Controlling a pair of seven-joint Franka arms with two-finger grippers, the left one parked.
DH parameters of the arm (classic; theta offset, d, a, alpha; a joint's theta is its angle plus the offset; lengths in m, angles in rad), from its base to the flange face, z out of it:
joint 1: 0 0.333 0 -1.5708
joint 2: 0 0 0 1.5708
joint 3: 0 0.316 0.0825 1.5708
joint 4: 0 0 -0.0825 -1.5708
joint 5: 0 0.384 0 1.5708
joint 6: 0 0 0.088 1.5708
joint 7: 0 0.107 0 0
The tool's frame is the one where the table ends.
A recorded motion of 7 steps. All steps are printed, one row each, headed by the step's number.
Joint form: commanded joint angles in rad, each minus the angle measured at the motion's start. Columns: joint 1, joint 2, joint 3, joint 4, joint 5, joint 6, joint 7.
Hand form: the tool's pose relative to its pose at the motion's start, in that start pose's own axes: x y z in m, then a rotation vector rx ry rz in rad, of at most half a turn. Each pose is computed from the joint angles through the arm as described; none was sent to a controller.
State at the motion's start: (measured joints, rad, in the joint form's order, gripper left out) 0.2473 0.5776 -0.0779 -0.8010 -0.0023 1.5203 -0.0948
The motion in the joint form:
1: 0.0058 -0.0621 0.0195 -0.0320 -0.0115 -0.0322 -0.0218
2: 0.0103 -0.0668 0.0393 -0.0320 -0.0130 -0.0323 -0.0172
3: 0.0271 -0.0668 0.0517 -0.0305 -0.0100 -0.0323 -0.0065
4: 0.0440 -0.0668 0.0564 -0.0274 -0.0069 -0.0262 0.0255
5: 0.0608 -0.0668 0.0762 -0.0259 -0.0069 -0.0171 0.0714
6: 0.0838 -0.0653 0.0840 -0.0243 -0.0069 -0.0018 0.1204
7: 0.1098 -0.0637 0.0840 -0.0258 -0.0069 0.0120 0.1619
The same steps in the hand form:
1: -0.0146 -0.0097 -0.0277 0.0052 -0.0014 -0.0389
2: -0.0148 -0.0213 -0.0315 0.0160 0.0047 -0.0541
3: -0.0141 -0.0386 -0.0330 0.0288 0.0080 -0.0701
4: -0.0132 -0.0525 -0.0357 0.0368 0.0178 -0.0586
5: -0.0124 -0.0727 -0.0384 0.0518 0.0288 -0.0447
6: -0.0112 -0.0919 -0.0407 0.0613 0.0437 -0.0241
7: -0.0105 -0.1099 -0.0413 0.0671 0.0538 -0.0080

